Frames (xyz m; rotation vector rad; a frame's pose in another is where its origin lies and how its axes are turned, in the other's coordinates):
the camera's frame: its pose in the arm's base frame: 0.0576 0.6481 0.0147 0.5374 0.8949 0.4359
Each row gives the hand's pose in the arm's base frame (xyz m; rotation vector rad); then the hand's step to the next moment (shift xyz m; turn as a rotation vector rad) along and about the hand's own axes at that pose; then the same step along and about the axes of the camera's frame.
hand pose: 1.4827 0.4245 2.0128 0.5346 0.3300 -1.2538
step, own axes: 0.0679 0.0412 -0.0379 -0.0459 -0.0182 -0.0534
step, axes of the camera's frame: 0.0553 -0.0631 0.0266 0.0348 0.0380 -0.0513
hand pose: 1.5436 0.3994 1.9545 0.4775 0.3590 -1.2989
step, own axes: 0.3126 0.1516 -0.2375 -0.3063 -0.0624 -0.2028
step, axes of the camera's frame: 0.2738 -0.3175 0.0365 0.1391 0.2756 -0.2086
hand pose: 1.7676 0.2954 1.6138 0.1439 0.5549 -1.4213
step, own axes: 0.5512 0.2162 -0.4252 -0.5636 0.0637 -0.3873
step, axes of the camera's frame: 0.3107 -0.6363 -0.1730 0.4013 0.4805 -0.2824
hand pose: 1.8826 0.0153 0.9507 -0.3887 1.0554 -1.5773
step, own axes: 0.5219 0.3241 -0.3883 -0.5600 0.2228 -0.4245
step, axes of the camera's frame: 0.0724 -0.5747 -0.4389 0.5403 0.3976 -0.3057
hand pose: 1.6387 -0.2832 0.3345 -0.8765 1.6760 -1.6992
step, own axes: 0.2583 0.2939 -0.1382 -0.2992 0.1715 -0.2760
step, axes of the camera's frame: -0.0569 -0.2340 -0.3379 0.3136 0.2087 -0.2307
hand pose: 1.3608 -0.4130 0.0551 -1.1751 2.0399 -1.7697
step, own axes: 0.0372 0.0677 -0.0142 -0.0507 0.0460 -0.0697
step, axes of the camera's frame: -0.0166 -0.0314 -0.0700 0.0563 0.0457 -0.0655
